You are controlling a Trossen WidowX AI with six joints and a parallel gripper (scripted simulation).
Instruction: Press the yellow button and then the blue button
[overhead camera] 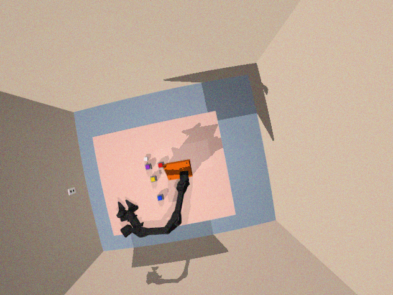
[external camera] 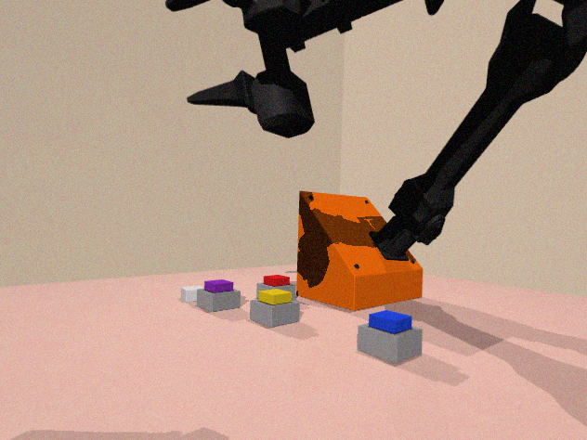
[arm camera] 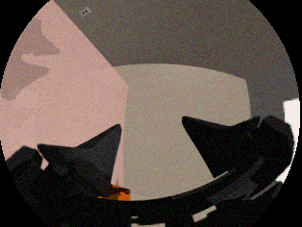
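Right now the yellow button is 250 mm below my gripper tip, 170 mm behind it and 90 mm to the right of it. Round my gripper tip: small white block 270 mm to the right, 270 mm below, 120 mm behind; blue button 250 mm below, 210 mm behind, 70 mm to the left; purple button 250 mm below, 200 mm to the right, 140 mm behind.
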